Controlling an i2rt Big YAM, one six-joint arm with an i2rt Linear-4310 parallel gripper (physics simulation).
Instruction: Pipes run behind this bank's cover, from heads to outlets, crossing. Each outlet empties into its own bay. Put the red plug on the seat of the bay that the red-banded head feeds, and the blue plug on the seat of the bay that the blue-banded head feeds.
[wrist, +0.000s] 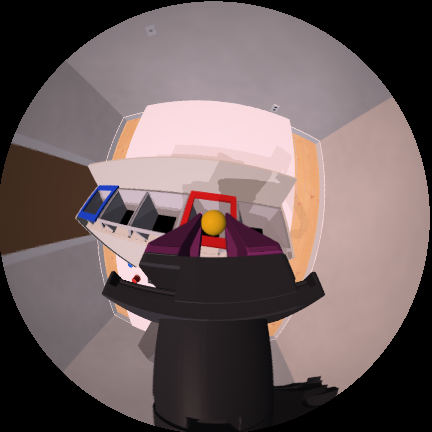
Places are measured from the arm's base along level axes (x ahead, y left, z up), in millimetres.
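Pixels of known places: gripper, fingertip midpoint: (213, 217).
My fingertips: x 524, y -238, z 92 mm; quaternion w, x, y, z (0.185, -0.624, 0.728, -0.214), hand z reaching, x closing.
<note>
Behind a point stands the place of what it marks.
My gripper (213, 217) {x 524, y -238, z 92 mm} is shut on an orange-yellow ball and holds it above the bank. The ball (213, 222) {x 521, y -238, z 112 mm} sits between the purple fingertips, over the red-framed head. The red band (213, 196) {x 553, y -242, z 33 mm} is a square frame around one open compartment near the middle right of the bank. The blue band (90, 217) {x 555, y -29, z 82 mm} frames the compartment at the far left end. The red plug (136, 279) {x 267, y 178, z -237 mm} lies at the lower left, beyond the bank's near edge. The blue plug (130, 265) {x 346, y 177, z -228 mm} shows as a small blue spot near it, partly hidden by the bank. The seats cannot be made out.
The bank's pale upright panel (150, 172) {x 606, y -152, z 51 mm} stands behind the compartments. Two unbanded compartments lie between the blue and red frames, and another lies right of the red one. The sloped cover (115, 247) {x 483, y 9, z -7 mm} partly shows at the left. The white table top (215, 125) {x 921, y -308, z -266 mm} extends behind the bank.
</note>
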